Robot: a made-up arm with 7 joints. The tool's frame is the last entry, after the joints. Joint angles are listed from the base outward.
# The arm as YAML. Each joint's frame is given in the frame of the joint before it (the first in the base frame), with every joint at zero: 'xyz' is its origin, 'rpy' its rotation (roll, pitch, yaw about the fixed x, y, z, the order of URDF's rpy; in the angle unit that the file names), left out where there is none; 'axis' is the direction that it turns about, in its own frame. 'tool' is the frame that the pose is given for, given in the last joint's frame.
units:
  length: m
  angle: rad
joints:
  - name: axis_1
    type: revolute
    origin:
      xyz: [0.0, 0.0, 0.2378]
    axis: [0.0, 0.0, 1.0]
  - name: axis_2
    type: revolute
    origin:
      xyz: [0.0, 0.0, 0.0]
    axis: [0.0, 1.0, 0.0]
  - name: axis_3
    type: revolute
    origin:
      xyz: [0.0, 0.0, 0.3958]
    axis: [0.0, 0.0, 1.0]
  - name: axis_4
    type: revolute
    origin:
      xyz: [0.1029, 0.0, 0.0]
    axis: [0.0, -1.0, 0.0]
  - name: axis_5
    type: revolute
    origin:
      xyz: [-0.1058, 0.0, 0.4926]
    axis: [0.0, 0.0, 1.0]
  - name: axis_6
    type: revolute
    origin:
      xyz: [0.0, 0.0, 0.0]
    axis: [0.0, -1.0, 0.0]
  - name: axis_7
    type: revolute
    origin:
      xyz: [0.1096, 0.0, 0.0]
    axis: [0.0, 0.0, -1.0]
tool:
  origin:
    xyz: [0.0, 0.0, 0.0]
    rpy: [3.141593, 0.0, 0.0]
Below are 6 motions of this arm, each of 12 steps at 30 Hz.
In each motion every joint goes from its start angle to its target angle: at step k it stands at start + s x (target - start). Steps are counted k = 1, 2, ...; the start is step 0. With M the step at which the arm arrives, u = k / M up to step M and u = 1 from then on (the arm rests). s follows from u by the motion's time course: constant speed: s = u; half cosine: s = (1 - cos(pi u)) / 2; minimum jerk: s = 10 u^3 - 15 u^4 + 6 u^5.
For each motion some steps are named. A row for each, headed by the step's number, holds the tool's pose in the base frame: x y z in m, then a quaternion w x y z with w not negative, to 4 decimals.
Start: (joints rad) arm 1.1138 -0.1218 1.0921 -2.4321 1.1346 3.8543 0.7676
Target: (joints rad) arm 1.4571 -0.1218 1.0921 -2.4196 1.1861 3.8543 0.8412
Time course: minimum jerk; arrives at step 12
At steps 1, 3, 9, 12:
1: -0.2373 0.4135 0.4399 0.5926 -0.8020 -0.0292 -0.0697
3: -0.2510 0.4053 0.4402 0.5935 -0.8019 -0.0373 -0.0570
9: -0.3499 0.3237 0.4420 0.5908 -0.7989 -0.1031 0.0449
12: -0.3611 0.3112 0.4423 0.5892 -0.7981 -0.1117 0.0581

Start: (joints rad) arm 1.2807 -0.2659 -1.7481 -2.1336 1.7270 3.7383 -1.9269
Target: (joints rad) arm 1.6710 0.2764 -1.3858 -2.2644 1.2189 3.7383 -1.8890
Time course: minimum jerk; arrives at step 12
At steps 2, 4, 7, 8, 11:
2: 0.4141 -0.3535 0.4310 0.2687 0.8642 -0.2837 0.3169
4: 0.4580 -0.2778 0.4535 0.3115 0.8696 -0.1736 0.3414
7: 0.5227 -0.0558 0.4746 0.4009 0.8213 0.1124 0.3900
8: 0.5270 0.0165 0.4697 0.4221 0.7889 0.1990 0.4000
11: 0.5191 0.1234 0.4521 0.4479 0.7257 0.3240 0.4096

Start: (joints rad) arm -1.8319 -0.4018 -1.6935 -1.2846 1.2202 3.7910 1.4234
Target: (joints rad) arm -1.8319 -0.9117 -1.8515 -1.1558 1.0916 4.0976 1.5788
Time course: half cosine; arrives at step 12
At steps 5, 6, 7, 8, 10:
5: -0.2888 0.5903 0.7017 0.3903 -0.5145 0.4859 0.5889
6: -0.2702 0.6221 0.6693 0.3882 -0.5021 0.5256 0.5665
7: -0.2524 0.6515 0.6342 0.3864 -0.4894 0.5633 0.5421
8: -0.2366 0.6765 0.5994 0.3851 -0.4774 0.5967 0.5174
10: -0.2142 0.7098 0.5429 0.3840 -0.4589 0.6437 0.4770

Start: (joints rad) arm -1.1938 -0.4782 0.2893 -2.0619 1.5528 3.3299 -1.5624
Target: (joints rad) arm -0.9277 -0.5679 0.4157 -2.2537 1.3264 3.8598 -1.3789
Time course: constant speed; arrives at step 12
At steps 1, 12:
1: 0.2081 -0.3262 0.7385 0.4269 0.6229 -0.3335 0.5644
12: 0.2836 -0.1583 0.6976 0.5262 0.5650 -0.3020 0.5592

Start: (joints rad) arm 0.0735 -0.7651 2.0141 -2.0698 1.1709 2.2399 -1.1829
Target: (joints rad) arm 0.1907 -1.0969 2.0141 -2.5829 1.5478 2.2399 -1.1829
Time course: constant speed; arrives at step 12
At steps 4, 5, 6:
4: -0.3049 0.5697 0.1602 0.0485 -0.3484 -0.9357 0.0267
5: -0.2844 0.5583 0.1436 0.0348 -0.3680 -0.9288 0.0270
6: -0.2631 0.5464 0.1290 0.0213 -0.3878 -0.9211 0.0259

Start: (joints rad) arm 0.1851 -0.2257 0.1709 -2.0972 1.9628 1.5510 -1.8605
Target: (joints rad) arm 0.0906 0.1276 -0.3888 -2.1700 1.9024 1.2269 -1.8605
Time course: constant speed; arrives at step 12
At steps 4, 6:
4: 0.6426 0.1020 0.4850 0.6521 -0.4013 -0.3848 -0.5154
6: 0.6610 0.0367 0.4413 0.6492 -0.4216 -0.3518 -0.5263

